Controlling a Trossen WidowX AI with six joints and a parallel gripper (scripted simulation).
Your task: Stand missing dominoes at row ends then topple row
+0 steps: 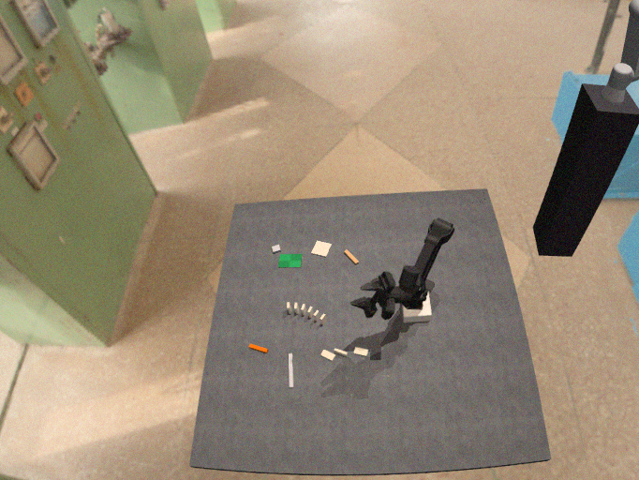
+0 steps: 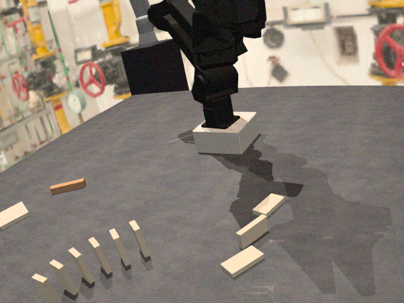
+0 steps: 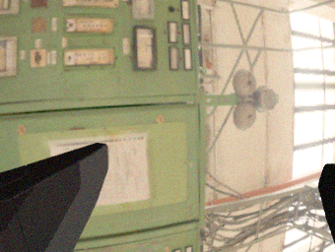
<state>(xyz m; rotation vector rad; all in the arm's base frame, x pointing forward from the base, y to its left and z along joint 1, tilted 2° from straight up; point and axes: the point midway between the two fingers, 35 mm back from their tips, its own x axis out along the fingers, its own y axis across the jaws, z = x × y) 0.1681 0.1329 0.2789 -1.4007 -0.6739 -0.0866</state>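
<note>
Right now my gripper tip is 330 mm above the grey bar, 250 mm short of it and 160 mm to the right of it. Also, from my gripper tip: green tile: 360 mm to the right, 350 mm ahead, 340 mm below; then cream tile: 430 mm to the right, 330 mm below, 220 mm ahead; then orange stick: 400 mm ahead, 330 mm below, 80 mm to the left.
</note>
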